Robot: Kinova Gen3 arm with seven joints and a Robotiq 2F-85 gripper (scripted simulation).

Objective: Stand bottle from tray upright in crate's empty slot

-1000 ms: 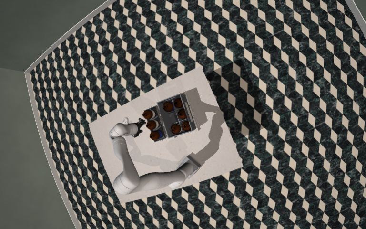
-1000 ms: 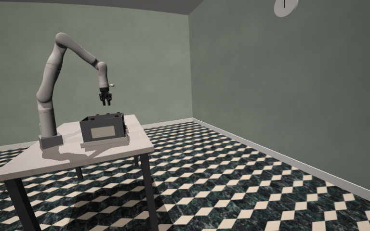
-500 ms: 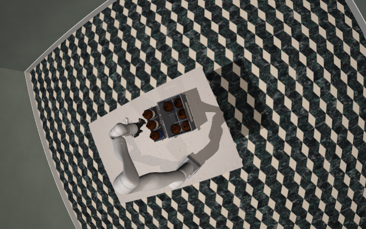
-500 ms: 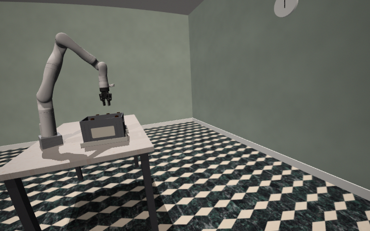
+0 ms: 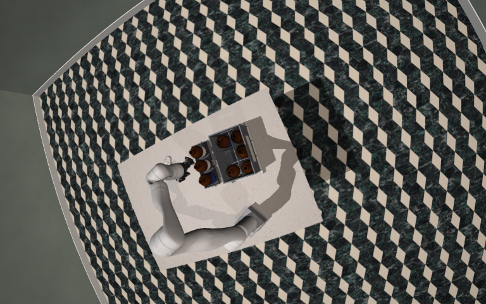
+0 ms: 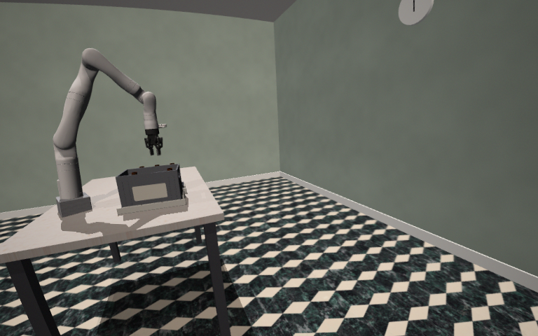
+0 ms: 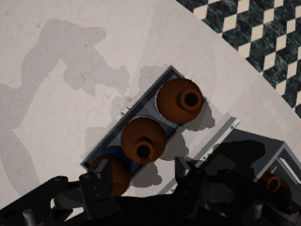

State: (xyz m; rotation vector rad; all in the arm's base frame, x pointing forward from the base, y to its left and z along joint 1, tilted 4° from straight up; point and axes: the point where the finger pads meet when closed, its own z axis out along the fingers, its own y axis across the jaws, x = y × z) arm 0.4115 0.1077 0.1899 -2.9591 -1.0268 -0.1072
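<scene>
Now: hand 150 mm above the brown bottle. The rest, counted from my hand: grey tray (220 mm below); then grey crate (30 mm behind, 220 mm to the right, 150 mm below).
</scene>
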